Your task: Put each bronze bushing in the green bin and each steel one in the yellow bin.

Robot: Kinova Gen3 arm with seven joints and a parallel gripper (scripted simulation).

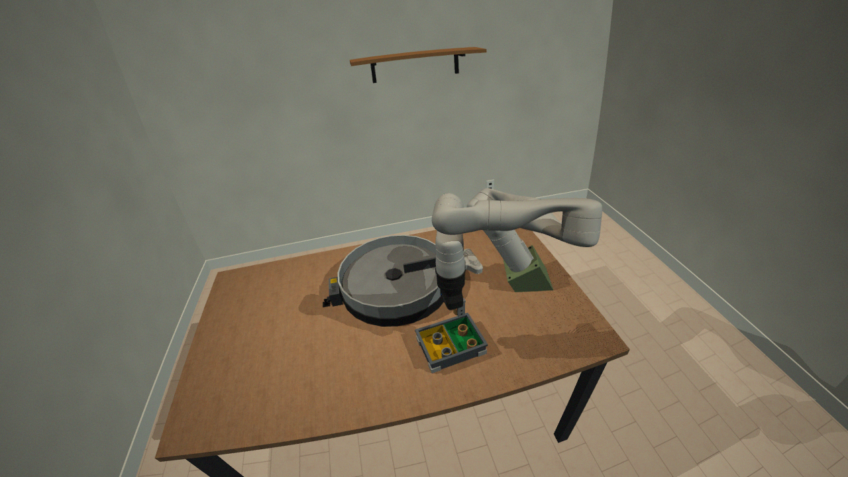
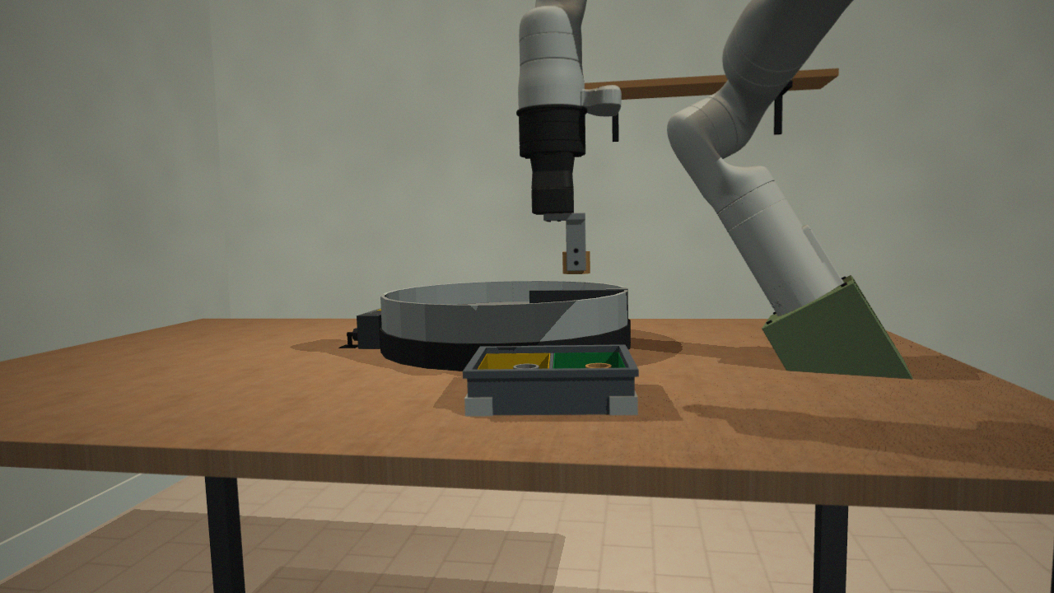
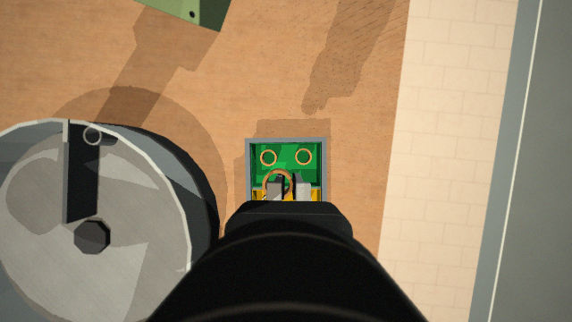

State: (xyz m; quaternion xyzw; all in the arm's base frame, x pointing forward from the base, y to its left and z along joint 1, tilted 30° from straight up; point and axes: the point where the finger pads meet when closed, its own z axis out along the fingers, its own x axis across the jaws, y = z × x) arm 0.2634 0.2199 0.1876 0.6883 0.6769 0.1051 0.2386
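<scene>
Right now the bin is 30 mm ahead of my hand, 10 mm to the right of it and 150 mm below it. From my hand the other things lie so: grey turntable: 100 mm ahead, 370 mm to the right, 120 mm below.
</scene>
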